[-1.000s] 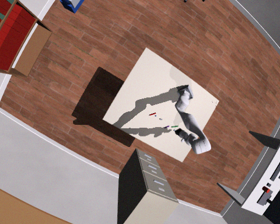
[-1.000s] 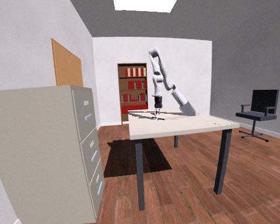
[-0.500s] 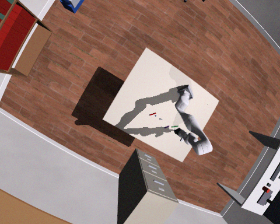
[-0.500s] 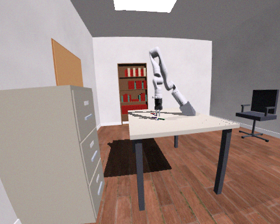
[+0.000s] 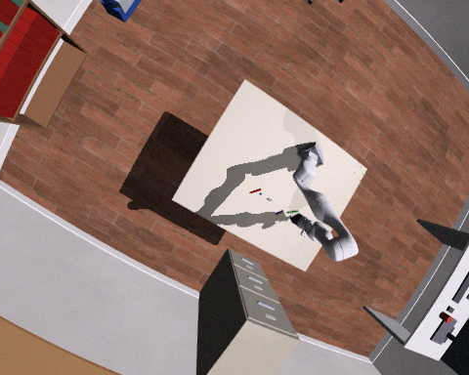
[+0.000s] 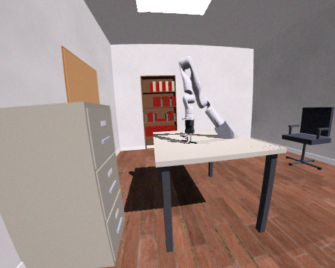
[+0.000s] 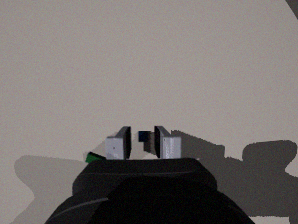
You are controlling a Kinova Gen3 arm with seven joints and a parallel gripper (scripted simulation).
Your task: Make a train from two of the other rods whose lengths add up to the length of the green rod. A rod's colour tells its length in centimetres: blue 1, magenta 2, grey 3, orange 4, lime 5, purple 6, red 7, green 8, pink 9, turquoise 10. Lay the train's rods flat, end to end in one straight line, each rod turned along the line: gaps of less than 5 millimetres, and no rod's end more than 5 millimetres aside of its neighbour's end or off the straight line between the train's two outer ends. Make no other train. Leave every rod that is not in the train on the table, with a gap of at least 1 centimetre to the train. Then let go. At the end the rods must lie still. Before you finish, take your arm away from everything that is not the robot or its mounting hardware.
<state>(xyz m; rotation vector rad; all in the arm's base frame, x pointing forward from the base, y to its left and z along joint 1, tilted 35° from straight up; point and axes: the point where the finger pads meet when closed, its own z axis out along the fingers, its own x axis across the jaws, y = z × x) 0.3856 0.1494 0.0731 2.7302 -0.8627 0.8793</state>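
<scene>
Right now the green rod is 40 mm behind my hand, 10 mm to the right of it and 40 mm below it. Round my hand: grey rod 60 mm behind, 210 mm to the right, 40 mm below; then red rod 70 mm behind, 320 mm to the right, 40 mm below; then purple rod 100 mm to the right, 40 mm below.
</scene>
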